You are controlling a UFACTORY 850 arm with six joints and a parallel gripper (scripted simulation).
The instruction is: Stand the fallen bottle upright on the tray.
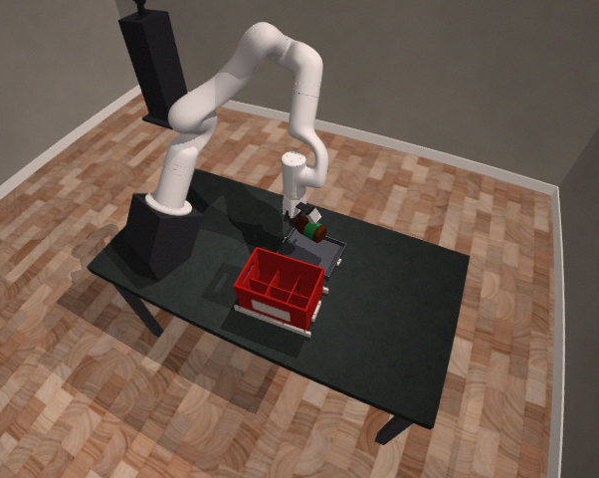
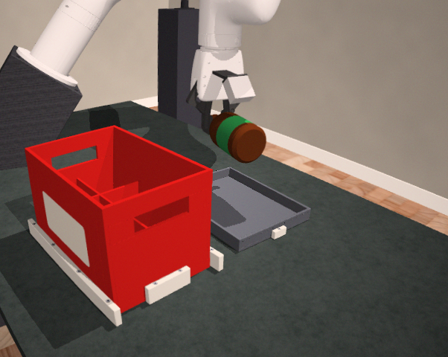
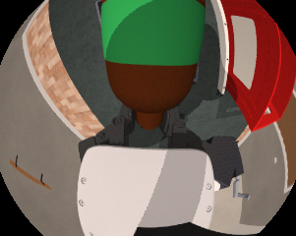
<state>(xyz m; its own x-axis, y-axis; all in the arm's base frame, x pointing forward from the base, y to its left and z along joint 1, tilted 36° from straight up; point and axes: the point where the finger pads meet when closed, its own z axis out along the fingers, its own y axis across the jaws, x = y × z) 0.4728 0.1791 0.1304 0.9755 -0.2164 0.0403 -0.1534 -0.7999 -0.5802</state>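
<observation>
My hand is 50 mm short of the brown bottle and 10 mm to the left of it. Round my hand: grey shallow tray: 150 mm below, 80 mm ahead, 10 mm to the right; then red crate: 280 mm to the right, 90 mm ahead, 80 mm below.
</observation>
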